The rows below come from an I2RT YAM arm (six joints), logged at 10 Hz.
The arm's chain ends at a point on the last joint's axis. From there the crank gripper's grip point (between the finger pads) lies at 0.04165 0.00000 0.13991 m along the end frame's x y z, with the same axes.
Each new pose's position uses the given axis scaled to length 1; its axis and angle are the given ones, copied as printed.
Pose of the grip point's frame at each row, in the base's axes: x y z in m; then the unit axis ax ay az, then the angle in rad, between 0 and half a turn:
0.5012 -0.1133 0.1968 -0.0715 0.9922 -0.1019 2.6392
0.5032 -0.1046 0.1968 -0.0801 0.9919 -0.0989 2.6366
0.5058 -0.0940 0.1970 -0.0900 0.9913 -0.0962 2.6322
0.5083 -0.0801 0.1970 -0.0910 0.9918 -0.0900 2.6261
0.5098 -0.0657 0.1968 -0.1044 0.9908 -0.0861 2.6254
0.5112 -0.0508 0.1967 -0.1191 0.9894 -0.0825 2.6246
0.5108 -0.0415 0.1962 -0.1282 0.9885 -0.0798 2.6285
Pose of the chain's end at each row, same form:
0.4685 -0.0840 0.3360 -0.0715 0.9922 -0.1019 2.6392
0.4699 -0.0761 0.3360 -0.0801 0.9919 -0.0989 2.6366
0.4716 -0.0662 0.3362 -0.0900 0.9913 -0.0962 2.6322
0.4733 -0.0541 0.3363 -0.0910 0.9918 -0.0900 2.6261
0.4744 -0.0408 0.3362 -0.1044 0.9908 -0.0861 2.6254
0.4753 -0.0268 0.3361 -0.1191 0.9894 -0.0825 2.6246
0.4752 -0.0181 0.3358 -0.1282 0.9885 -0.0798 2.6285

